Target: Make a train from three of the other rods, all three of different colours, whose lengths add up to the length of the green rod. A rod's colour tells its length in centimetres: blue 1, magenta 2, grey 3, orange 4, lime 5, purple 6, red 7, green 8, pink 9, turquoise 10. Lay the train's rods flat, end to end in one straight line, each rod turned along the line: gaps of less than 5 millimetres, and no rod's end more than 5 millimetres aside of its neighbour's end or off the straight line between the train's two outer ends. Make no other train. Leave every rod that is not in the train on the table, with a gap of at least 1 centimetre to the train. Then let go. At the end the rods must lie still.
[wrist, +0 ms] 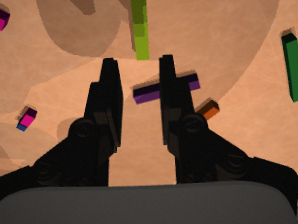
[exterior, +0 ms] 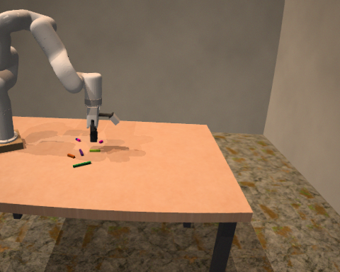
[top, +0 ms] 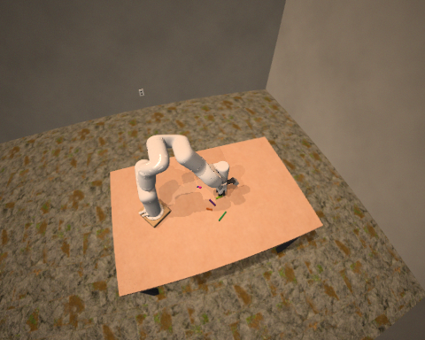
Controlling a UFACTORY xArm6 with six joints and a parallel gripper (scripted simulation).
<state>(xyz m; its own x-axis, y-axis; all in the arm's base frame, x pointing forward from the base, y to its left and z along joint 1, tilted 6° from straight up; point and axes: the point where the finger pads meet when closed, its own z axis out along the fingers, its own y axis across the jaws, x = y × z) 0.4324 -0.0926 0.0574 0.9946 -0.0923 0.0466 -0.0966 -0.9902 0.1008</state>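
My hand is 70 mm above the lime rod. Also, from my hand: orange rod (100 mm behind, 50 mm to the right, 70 mm below); then green rod (60 mm behind, 130 mm to the right, 70 mm below); then purple rod (60 mm behind, 10 mm to the right, 70 mm below).
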